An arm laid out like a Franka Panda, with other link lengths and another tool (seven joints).
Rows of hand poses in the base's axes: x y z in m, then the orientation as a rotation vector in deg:
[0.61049 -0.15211 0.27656 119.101 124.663 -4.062]
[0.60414 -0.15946 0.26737 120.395 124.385 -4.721]
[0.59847 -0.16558 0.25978 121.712 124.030 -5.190]
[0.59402 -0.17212 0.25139 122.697 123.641 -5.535]
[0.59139 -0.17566 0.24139 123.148 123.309 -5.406]
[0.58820 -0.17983 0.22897 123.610 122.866 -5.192]
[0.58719 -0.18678 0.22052 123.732 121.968 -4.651]
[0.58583 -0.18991 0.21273 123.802 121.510 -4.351]
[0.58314 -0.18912 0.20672 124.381 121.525 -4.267]
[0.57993 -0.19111 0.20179 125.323 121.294 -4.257]
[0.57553 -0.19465 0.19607 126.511 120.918 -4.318]
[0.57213 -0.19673 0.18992 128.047 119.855 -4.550]
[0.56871 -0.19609 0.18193 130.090 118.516 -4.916]
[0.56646 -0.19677 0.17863 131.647 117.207 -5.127]
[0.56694 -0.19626 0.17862 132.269 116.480 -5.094]
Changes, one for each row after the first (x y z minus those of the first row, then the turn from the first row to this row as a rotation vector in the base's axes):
[-0.00635 -0.00735 -0.00919 0.209 0.761 -0.788]
[-0.01202 -0.01347 -0.01678 0.487 1.406 -1.607]
[-0.01647 -0.02001 -0.02517 0.642 1.824 -2.271]
[-0.01910 -0.02355 -0.03517 0.770 1.798 -2.630]
[-0.02229 -0.02772 -0.04759 0.890 1.681 -3.040]
[-0.02330 -0.03467 -0.05604 0.766 1.008 -3.478]
[-0.02466 -0.03780 -0.06383 0.721 0.658 -3.705]
[-0.02735 -0.03701 -0.06984 1.065 0.903 -3.971]
[-0.03056 -0.03900 -0.07477 1.446 1.230 -4.522]
[-0.03496 -0.04254 -0.08049 1.857 1.637 -5.255]
[-0.03836 -0.04462 -0.08664 2.056 1.944 -6.466]
[-0.04178 -0.04398 -0.09463 2.351 2.438 -8.037]
[-0.04403 -0.04466 -0.09793 2.489 2.652 -9.360]
[-0.04355 -0.04415 -0.09794 2.509 2.585 -9.978]

